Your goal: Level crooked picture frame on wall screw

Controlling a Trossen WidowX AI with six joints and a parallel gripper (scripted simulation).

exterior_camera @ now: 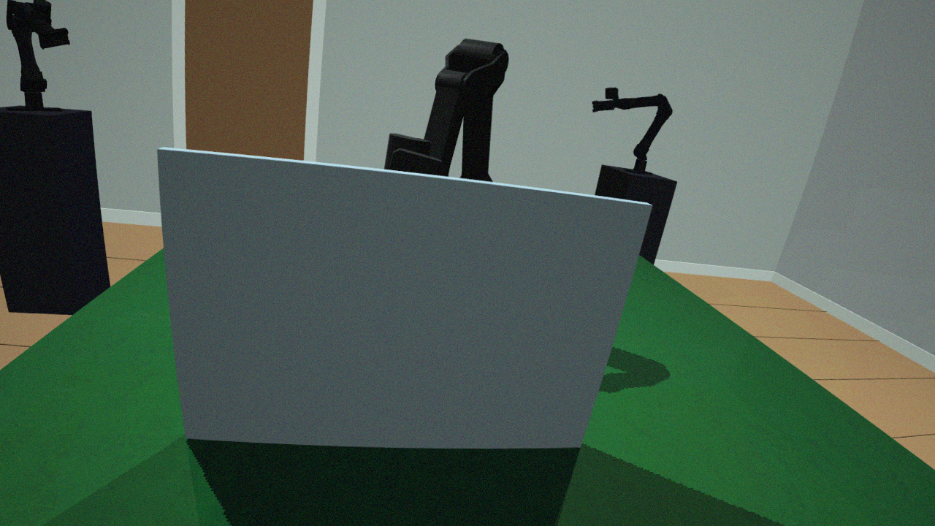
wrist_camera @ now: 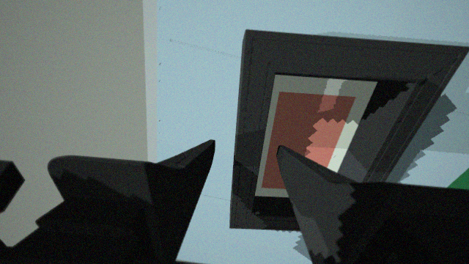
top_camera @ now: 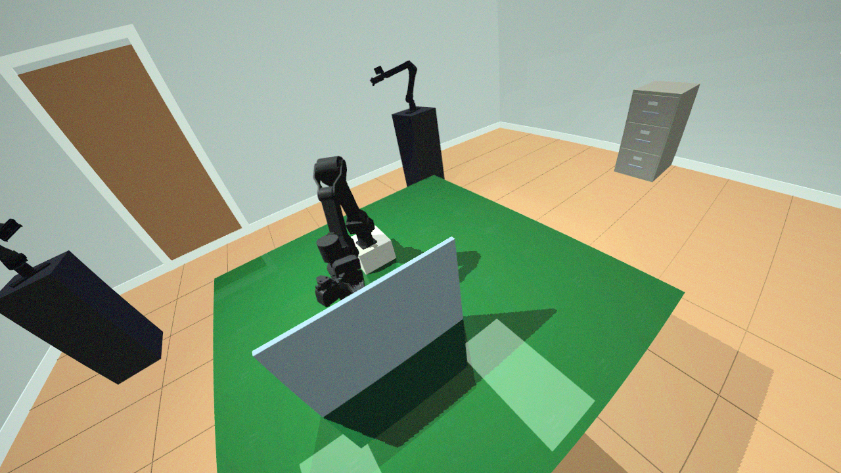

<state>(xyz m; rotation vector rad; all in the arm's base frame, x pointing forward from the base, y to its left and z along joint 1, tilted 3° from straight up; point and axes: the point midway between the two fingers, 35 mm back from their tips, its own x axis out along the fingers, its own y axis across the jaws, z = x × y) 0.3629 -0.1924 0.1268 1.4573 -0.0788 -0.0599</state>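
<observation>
My gripper tip is now 1 cm short of the picture frame, 1 cm to the left of it and 5 cm above it. Also, from my gripper tip: wall panel: 2 cm ahead, 1 cm to the left, 7 cm below.
</observation>
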